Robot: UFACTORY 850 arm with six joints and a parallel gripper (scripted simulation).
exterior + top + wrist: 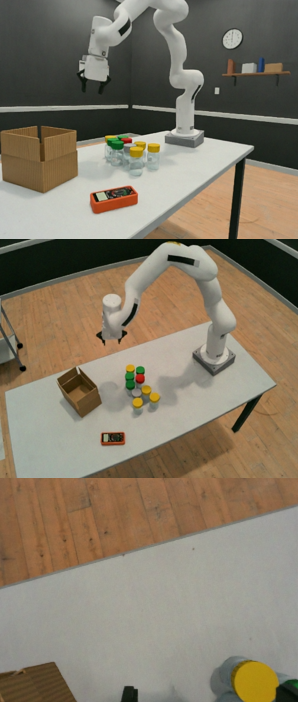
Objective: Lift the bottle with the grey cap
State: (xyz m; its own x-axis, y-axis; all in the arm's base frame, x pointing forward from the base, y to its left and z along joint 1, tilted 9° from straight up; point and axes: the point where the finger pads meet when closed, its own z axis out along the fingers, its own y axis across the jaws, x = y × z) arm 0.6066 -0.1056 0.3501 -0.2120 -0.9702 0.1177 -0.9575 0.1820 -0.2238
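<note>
Now: the grey-capped bottle 60 mm behind my hand, 210 mm to the left of it and 280 mm below it. Round my hand: red-capped bottle 110 mm behind, 120 mm to the left, 280 mm below; then orange multimeter 150 mm ahead, 390 mm to the left, 320 mm below.
</note>
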